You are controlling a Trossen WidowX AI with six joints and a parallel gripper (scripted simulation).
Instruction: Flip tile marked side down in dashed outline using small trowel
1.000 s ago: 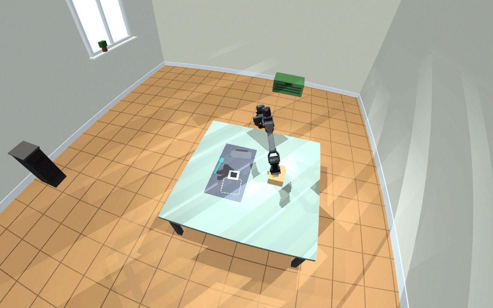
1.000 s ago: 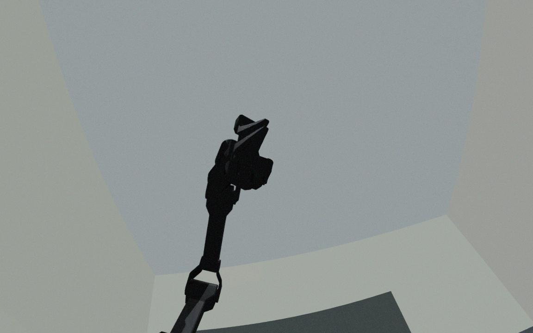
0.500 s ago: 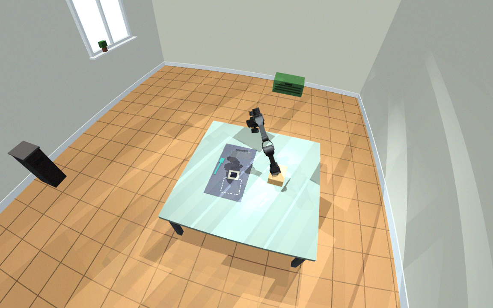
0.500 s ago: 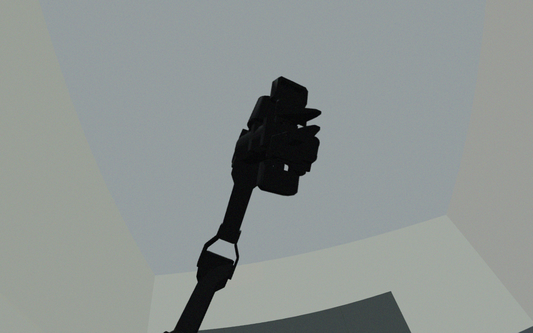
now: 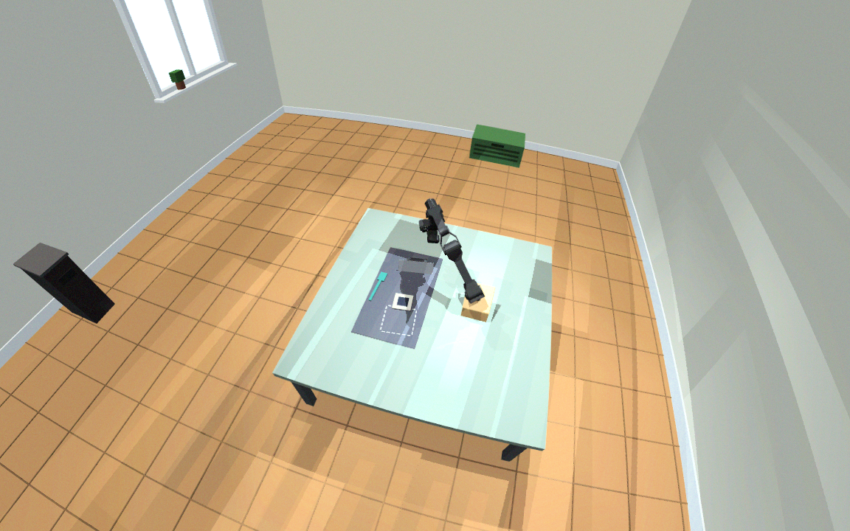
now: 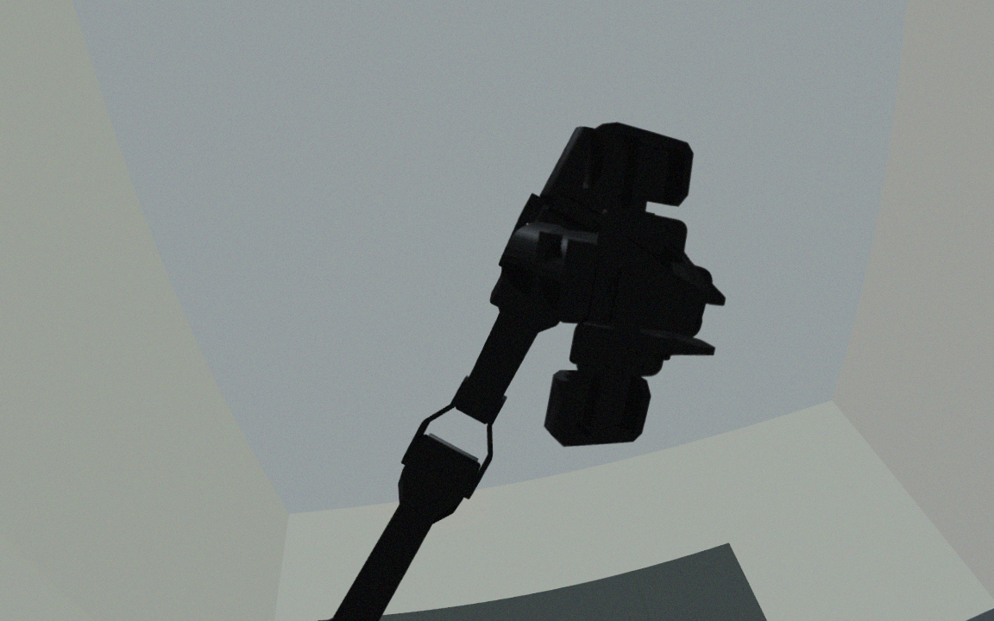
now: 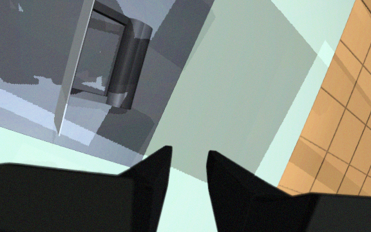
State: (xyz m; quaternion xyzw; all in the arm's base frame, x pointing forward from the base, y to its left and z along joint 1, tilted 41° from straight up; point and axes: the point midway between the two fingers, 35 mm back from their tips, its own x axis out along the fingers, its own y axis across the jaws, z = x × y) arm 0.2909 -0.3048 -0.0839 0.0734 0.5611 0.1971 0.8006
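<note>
The trowel is 190 mm below my gripper tip, 70 mm to the left of it and 70 mm ahead of it. The rest, counted from my gripper tip: teal tool (240 mm to the left, 230 mm ahead, 210 mm below); then dark grey mat (270 mm to the left, 230 mm below, 90 mm ahead); then white tile (340 mm to the left, 210 mm below, 70 mm ahead).
</note>
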